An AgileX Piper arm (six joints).
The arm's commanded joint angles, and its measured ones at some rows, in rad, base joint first. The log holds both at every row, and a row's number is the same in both.
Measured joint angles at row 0:
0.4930 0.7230 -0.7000 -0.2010 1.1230 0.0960
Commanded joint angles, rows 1 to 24:
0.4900 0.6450 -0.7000 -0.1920 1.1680 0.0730
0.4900 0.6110 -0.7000 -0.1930 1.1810 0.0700
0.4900 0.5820 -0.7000 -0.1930 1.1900 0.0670
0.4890 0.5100 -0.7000 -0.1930 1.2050 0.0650
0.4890 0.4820 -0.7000 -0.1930 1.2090 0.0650
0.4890 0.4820 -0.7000 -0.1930 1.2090 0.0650
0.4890 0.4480 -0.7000 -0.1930 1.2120 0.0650
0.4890 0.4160 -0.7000 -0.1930 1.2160 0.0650
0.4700 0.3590 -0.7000 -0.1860 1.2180 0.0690
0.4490 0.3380 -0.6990 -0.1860 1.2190 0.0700
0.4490 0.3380 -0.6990 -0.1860 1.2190 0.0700
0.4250 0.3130 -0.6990 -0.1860 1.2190 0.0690
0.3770 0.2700 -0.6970 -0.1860 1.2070 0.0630
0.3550 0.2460 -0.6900 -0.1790 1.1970 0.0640
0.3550 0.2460 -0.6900 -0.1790 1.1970 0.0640
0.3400 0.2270 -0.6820 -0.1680 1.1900 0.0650
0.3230 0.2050 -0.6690 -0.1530 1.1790 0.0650
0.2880 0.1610 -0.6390 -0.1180 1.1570 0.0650
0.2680 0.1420 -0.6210 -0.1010 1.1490 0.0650
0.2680 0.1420 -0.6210 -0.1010 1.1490 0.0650
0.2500 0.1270 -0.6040 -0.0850 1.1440 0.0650
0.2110 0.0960 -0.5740 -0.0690 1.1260 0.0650
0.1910 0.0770 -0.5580 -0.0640 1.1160 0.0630
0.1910 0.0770 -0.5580 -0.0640 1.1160 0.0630
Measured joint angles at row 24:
0.2400 0.1200 -0.5950 -0.0910 1.1500 0.0740
